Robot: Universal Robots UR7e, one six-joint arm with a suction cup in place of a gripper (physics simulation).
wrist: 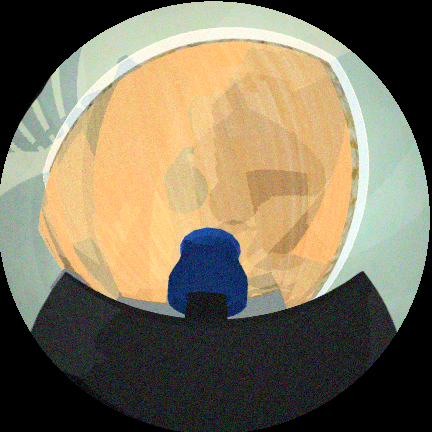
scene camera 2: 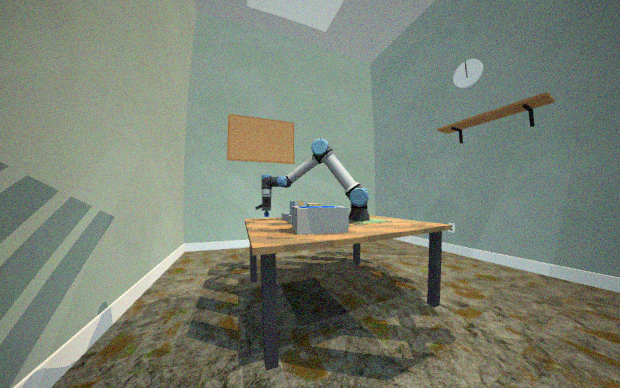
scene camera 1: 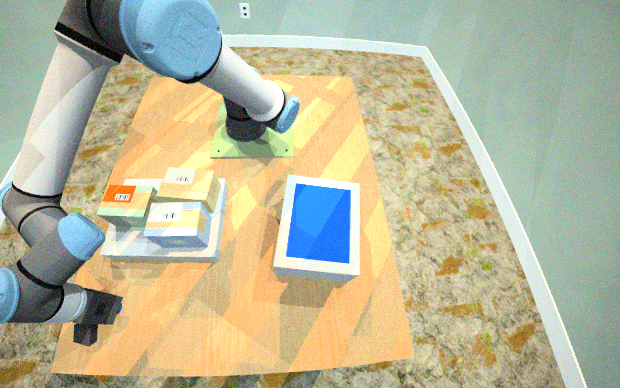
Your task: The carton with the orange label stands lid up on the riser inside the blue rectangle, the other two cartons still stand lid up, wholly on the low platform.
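Frame: origin at the arm's base, x right, y ahead, z up, level; millimetres.
Seen in the pictures: hand at its tool point: (wrist: 209,253) (scene camera 2: 266,216); arm's base at its link origin: (scene camera 2: 359,219) (scene camera 1: 246,126).
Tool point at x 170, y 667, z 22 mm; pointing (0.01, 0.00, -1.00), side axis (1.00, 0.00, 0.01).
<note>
Pixels of each thing's middle, then the offset from my tool point to it. "*": a spot on its surface instead. Level surfaces: height alone.
- orange-labelled carton at the middle of its body: (scene camera 1: 133,206) dx +29, dy -254, dz +60 mm
- low white platform at a spot on its surface: (scene camera 1: 216,234) * dx -209, dy -233, dz +18 mm
- tan carton at the middle of its body: (scene camera 1: 190,190) dx -112, dy -333, dz +59 mm
- blue-sided carton at the middle of its body: (scene camera 1: 180,226) (scene camera 2: 297,208) dx -128, dy -224, dz +68 mm
- white riser at the middle of its body: (scene camera 1: 318,229) (scene camera 2: 318,218) dx -480, dy -291, dz +31 mm
- blue rectangle at the middle of its body: (scene camera 1: 320,220) dx -480, dy -291, dz +91 mm
- wooden table at its surface level: dz -29 mm
- grey edge at a spot on its surface: (wrist: 132,301) * dx -169, dy -163, dz -24 mm
The orange-labelled carton (scene camera 1: 128,208) stands lid up at the left on the low white platform (scene camera 1: 216,234). A tan carton (scene camera 1: 187,189) and a blue-sided carton (scene camera 1: 176,231) also stand lid up there, close to it. The white riser (scene camera 1: 317,271) (scene camera 2: 324,221), with the blue rectangle (scene camera 1: 320,225) on its top, bears no carton. My gripper (scene camera 1: 120,307) (scene camera 2: 266,214) (wrist: 210,240), a blue suction cup, points down in the air over the near left part of the table, apart from the platform. Its suction is on and it holds nothing. In scene camera 2 the riser largely hides the cartons.
The wooden table (scene camera 1: 225,320) (scene camera 2: 400,227) lies below the cup. The arm's green base plate (scene camera 1: 252,150) is at the back of the table. The riser stands to the right of the platform with a gap between them. A grey edge (wrist: 132,301) shows behind the cup in the wrist view.
</note>
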